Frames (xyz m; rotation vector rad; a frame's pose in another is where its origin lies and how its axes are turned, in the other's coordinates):
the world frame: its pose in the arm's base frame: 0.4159 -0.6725 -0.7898 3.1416 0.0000 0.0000
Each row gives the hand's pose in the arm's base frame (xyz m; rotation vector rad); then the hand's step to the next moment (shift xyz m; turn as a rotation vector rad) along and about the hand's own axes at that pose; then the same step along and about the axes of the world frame.
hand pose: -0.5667 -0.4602 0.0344 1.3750 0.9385 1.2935
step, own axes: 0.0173 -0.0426 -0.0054 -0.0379 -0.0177 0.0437
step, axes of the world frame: 0.0007 -0.0266 0.0379 0.0397 0.0393 0.0232
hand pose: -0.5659 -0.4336 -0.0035 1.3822 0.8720 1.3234
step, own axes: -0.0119 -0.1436 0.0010 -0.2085 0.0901 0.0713
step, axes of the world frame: 0.0181 -0.0241 0.1409 0.0281 0.2334 -0.0374
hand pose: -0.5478 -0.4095 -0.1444 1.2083 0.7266 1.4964
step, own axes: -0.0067 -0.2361 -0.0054 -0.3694 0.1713 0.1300
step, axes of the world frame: 0.0748 -0.0613 0.2156 0.0493 0.4174 -0.0778
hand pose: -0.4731 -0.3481 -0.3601 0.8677 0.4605 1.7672
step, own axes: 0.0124 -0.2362 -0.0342 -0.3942 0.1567 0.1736
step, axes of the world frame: 0.1251 -0.1003 0.1772 0.0954 0.4395 -0.0886
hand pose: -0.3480 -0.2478 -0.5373 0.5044 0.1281 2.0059
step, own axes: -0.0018 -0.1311 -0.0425 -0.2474 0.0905 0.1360
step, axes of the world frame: 0.0919 -0.0660 0.0787 0.0773 0.2755 -0.0777
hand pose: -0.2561 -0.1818 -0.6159 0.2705 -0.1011 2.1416
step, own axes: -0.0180 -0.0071 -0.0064 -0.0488 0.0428 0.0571
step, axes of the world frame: 0.0145 0.0096 0.0106 -0.0009 0.0735 -0.0456
